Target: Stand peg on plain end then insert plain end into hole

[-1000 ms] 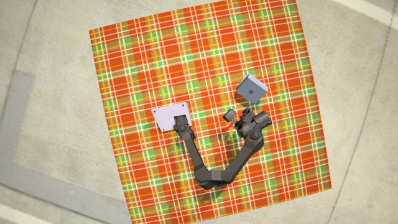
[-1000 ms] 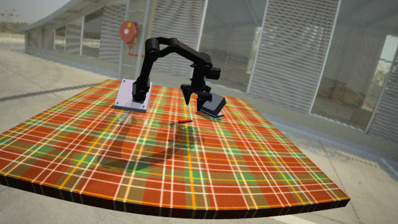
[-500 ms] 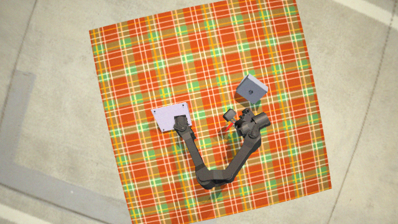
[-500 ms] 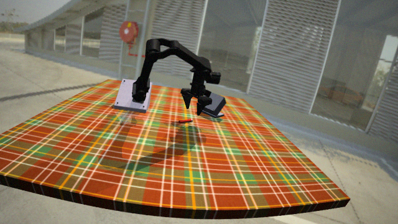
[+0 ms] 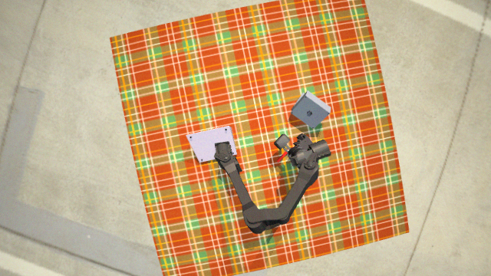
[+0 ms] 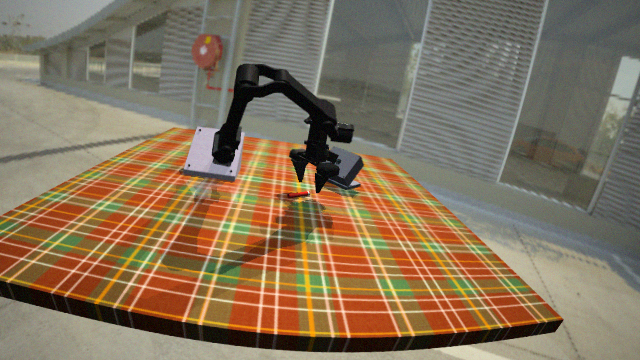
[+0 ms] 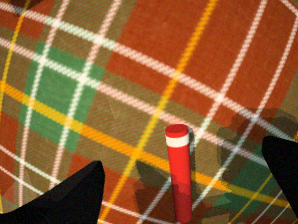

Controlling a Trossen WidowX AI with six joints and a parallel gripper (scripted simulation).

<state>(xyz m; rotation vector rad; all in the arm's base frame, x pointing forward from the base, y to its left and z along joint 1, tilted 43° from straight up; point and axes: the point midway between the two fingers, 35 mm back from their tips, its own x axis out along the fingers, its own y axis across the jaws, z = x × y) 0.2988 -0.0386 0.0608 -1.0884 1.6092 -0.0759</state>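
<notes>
Now: gripper tip 2 cm above the red peg, 1 cm to the left of it and 1 cm past it. Round my gripper tip: grey sloped panel (17 cm to the left, 11 cm ahead, 4 cm above).
</notes>
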